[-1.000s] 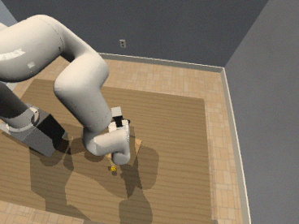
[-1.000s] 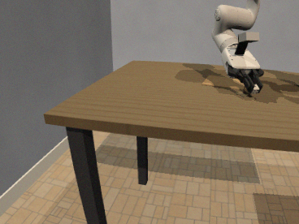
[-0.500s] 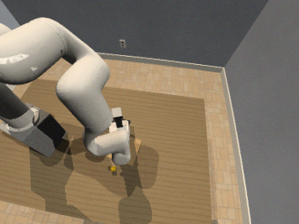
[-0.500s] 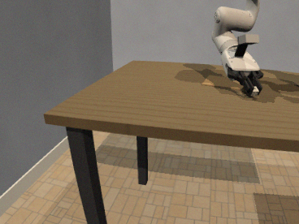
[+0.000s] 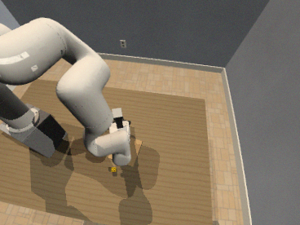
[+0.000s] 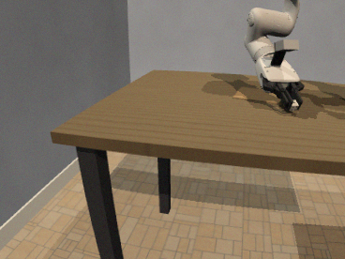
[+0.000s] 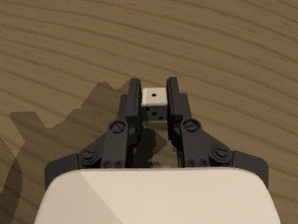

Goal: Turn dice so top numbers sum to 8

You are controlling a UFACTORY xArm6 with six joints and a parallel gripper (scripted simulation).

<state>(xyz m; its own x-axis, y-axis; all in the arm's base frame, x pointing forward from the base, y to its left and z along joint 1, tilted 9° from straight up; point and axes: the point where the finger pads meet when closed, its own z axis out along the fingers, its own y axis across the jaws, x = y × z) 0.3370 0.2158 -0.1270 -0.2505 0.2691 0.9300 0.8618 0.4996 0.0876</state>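
The white die lies 1 cm to the left of my hand and 1 cm below it. Also, from my hand: black die: 1 cm behind, 15 cm to the right, 3 cm below; tan mat: 9 cm ahead, 14 cm to the right, 3 cm below; yellow die: 7 cm ahead, 25 cm to the right, 3 cm below.
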